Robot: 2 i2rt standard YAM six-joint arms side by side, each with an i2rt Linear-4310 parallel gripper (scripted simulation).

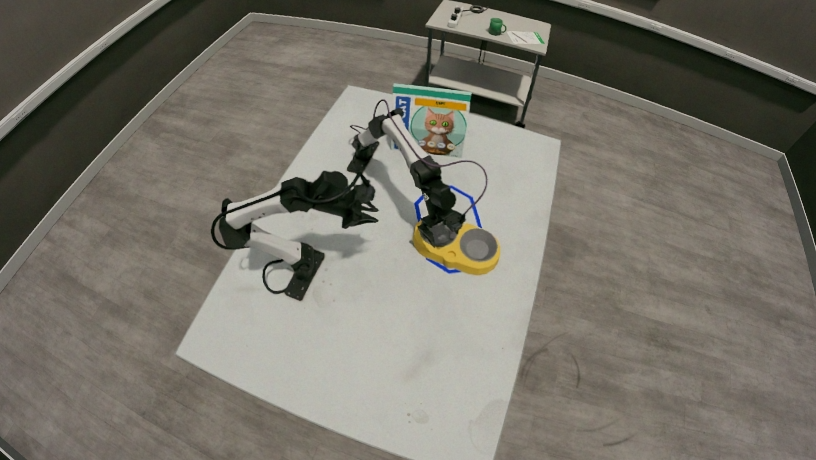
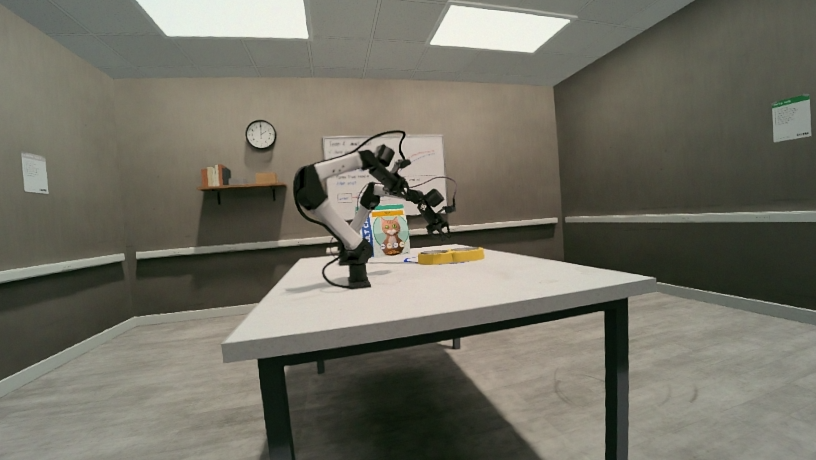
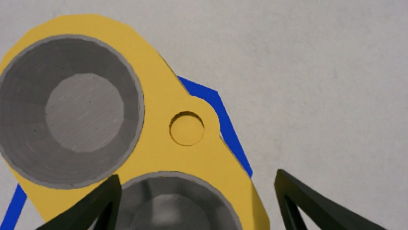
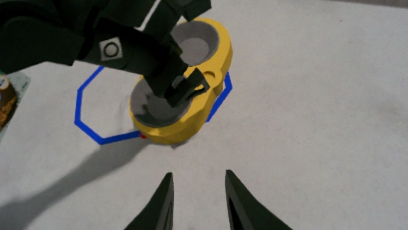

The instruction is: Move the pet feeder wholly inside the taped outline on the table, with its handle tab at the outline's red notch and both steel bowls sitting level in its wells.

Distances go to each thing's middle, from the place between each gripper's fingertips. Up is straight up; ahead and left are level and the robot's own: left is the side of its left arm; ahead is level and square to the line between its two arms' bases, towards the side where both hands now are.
My left gripper (image 1: 445, 240) is now 4 cm short of the yellow pet feeder (image 1: 456, 259), 4 cm to the right of it and 10 cm above it. Round my left hand: cat food bag (image 1: 436, 118) 20 cm behind, 52 cm to the left, 3 cm above.
The yellow pet feeder is 290 mm below my right hand, 240 mm ahead of it and 150 mm to the left of it. From my right hand the other things lie so: cat food bag: 630 mm to the left, 160 mm below.
